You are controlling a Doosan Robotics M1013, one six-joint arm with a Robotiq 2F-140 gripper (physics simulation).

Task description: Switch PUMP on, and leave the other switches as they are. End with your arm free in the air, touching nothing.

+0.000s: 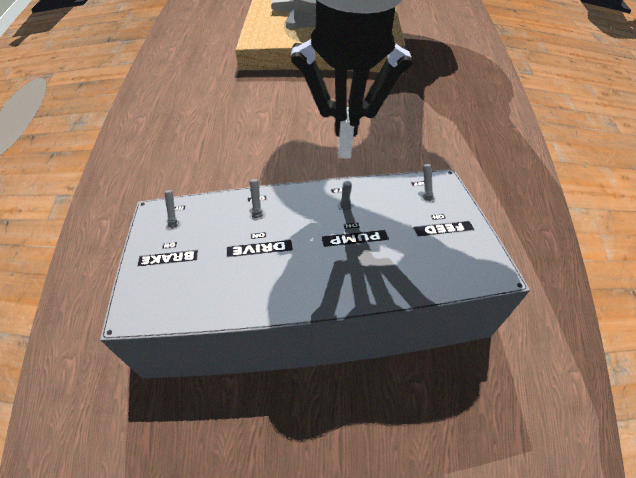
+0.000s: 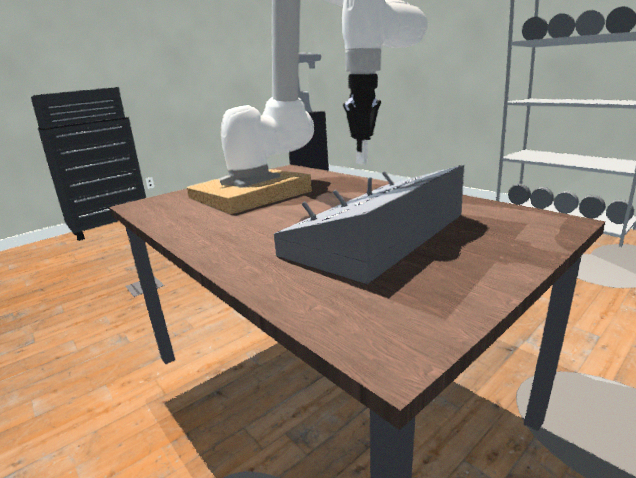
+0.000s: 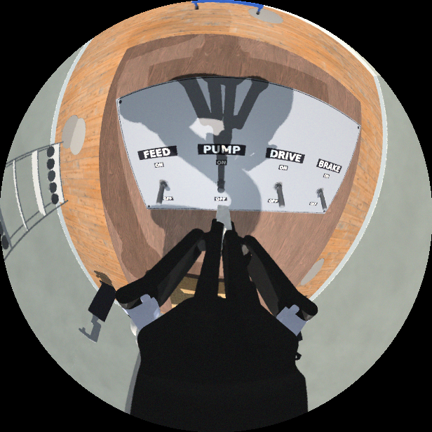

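Where they show: gripper, fingertip midpoint: (image 1: 344, 149) (image 2: 361, 163); arm's base, origin of the base link: (image 2: 249, 180).
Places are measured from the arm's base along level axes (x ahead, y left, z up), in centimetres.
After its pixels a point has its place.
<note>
The grey switch box (image 1: 195, 298) @(x 76.7, y -13.8, z 7.9 cm) (image 2: 411, 221) @(x 80.7, y -5.9, z 2.3 cm) (image 3: 320, 125) stands on the table with four toggles. The PUMP toggle (image 1: 347, 195) @(x 60.0, y 3.5, z 5.8 cm) (image 2: 369, 186) @(x 59.7, y 3.0, z 5.5 cm) (image 3: 221, 186) leans differently from the others, away from its OFF label and towards ON. The FEED toggle (image 1: 427, 182) @(x 56.7, y 14.8, z 5.3 cm) (image 2: 387, 178) @(x 56.5, y 14.5, z 5.0 cm) (image 3: 161, 192), the DRIVE toggle (image 1: 255, 197) @(x 60.4, y -8.7, z 5.4 cm) (image 2: 339, 197) @(x 60.3, y -9.1, z 5.2 cm) (image 3: 281, 195) and the BRAKE toggle (image 1: 171, 208) @(x 62.3, y -20.3, z 5.3 cm) (image 2: 308, 210) @(x 62.3, y -21.0, z 5.2 cm) (image 3: 322, 199) lean towards OFF. My gripper (image 1: 345, 139) @(x 57.2, y 2.8, z 11.6 cm) (image 2: 362, 151) @(x 57.2, y 2.8, z 11.6 cm) (image 3: 221, 213) is shut and empty, in the air above the box's OFF-side edge near PUMP, apart from the toggles.
The arm's base stands on a yellow block (image 1: 257, 59) @(x 17.5, y -14.3, z -2.5 cm) (image 2: 246, 200) @(x 17.4, y -12.3, z -2.3 cm) on the wooden table (image 1: 195, 102) @(x 27.8, y -26.0, z -5.5 cm) (image 2: 318, 303) @(x 81.7, y -35.6, z -5.5 cm) (image 3: 260, 240), on the OFF side of the box. A shelf rack (image 2: 505, 102) and a dark cabinet (image 2: 87, 159) stand beyond the table.
</note>
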